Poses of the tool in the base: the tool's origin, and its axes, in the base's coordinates. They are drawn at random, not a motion.
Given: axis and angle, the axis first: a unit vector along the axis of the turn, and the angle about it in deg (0 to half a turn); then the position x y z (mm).
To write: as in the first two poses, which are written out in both.
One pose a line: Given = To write
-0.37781 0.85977 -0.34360 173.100 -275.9 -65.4 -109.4 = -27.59 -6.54 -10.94 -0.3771 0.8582 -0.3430 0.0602
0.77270 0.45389 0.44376 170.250 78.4 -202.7 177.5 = 7.84 -20.27 17.75 0.7699 0.4522 0.4422 0.0850
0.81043 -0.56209 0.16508 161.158 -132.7 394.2 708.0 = -13.27 39.42 70.80 0.7995 -0.5545 0.1629 0.1637
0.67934 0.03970 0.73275 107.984 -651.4 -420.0 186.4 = -65.14 -42.00 18.64 0.5495 0.0321 0.5927 0.5879
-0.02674 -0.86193 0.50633 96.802 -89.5 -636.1 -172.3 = -8.95 -63.61 -17.23 -0.0200 -0.6446 0.3786 0.6639
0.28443 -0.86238 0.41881 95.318 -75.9 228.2 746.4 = -7.59 22.82 74.64 0.2102 -0.6374 0.3096 0.6735
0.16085 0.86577 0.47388 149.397 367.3 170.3 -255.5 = 36.73 17.03 -25.55 0.1551 0.8351 0.4571 0.2639
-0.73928 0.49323 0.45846 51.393 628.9 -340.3 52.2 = 62.89 -34.03 5.22 -0.3206 0.2139 0.1988 0.9011
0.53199 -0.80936 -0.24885 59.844 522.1 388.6 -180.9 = 52.21 38.86 -18.09 0.2654 -0.4037 -0.1241 0.8667
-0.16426 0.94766 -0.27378 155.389 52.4 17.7 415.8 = 5.24 1.77 41.58 -0.1605 0.9259 -0.2675 0.2131
